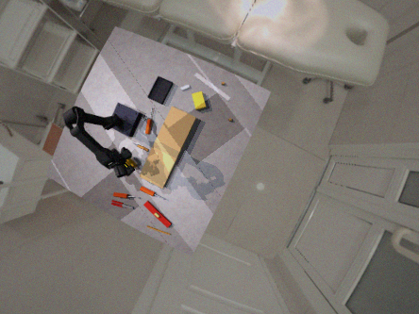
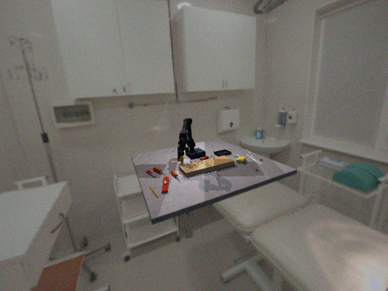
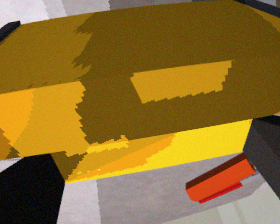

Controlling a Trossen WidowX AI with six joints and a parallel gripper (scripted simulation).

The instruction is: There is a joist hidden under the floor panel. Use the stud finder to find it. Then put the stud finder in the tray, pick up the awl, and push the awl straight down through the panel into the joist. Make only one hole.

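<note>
The yellow stud finder lies 2 cm ahead of my gripper tip and 1 cm below it. From my gripper tip the other things lie so: pencil 44 cm ahead, 26 cm to the right, 7 cm below; awl 14 cm to the left, 7 cm below, 2 cm behind; red level 37 cm ahead, 17 cm to the right, 6 cm below.
</note>
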